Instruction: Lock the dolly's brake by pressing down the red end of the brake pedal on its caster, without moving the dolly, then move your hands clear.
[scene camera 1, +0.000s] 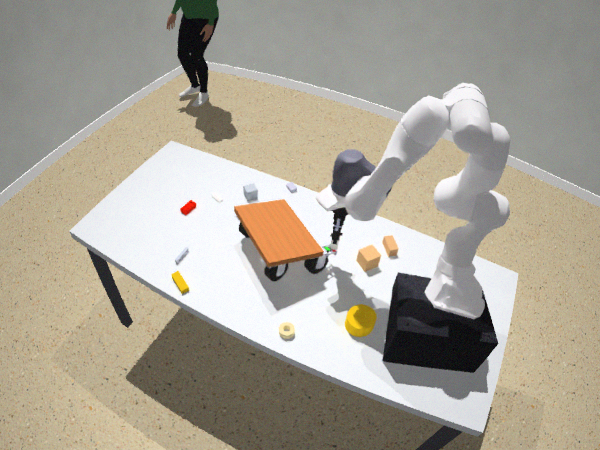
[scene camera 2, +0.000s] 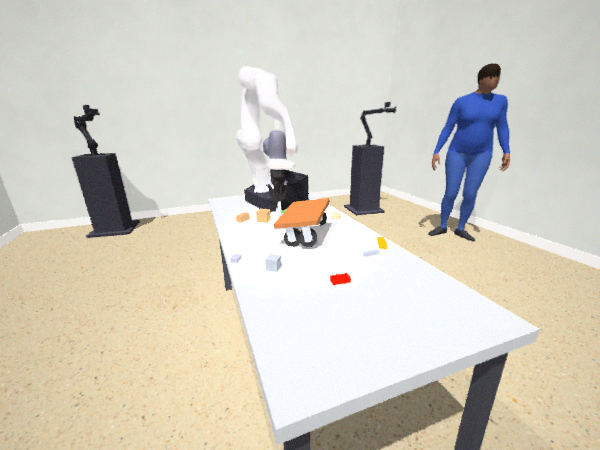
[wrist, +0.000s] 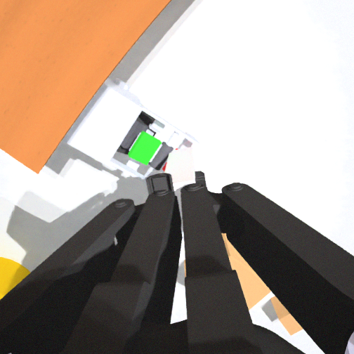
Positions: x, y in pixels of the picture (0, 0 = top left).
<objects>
dolly: scene camera 1; scene camera 2 310, 213; wrist
same spot on dolly: (wrist: 60, 60) = (scene camera 1: 310, 242)
</objects>
